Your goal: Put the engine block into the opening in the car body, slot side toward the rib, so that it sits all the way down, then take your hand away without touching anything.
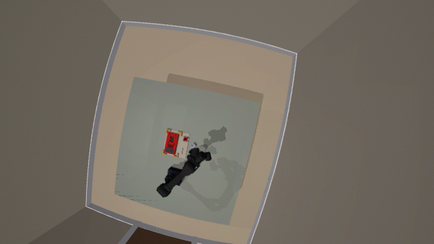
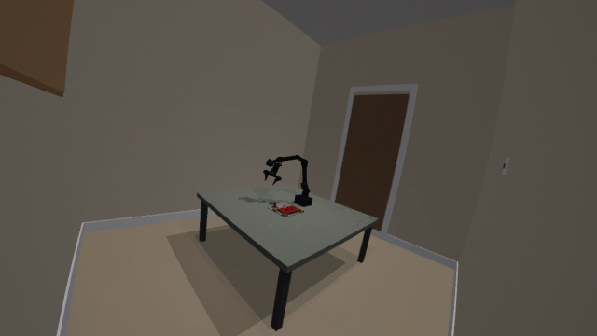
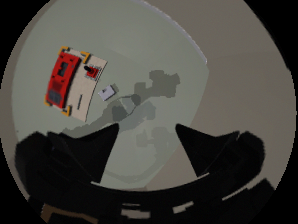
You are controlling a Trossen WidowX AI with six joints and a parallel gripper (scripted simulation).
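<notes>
The grey engine block is 10 mm behind my gripper tip, 110 mm to the left of it and 170 mm below it.
</notes>
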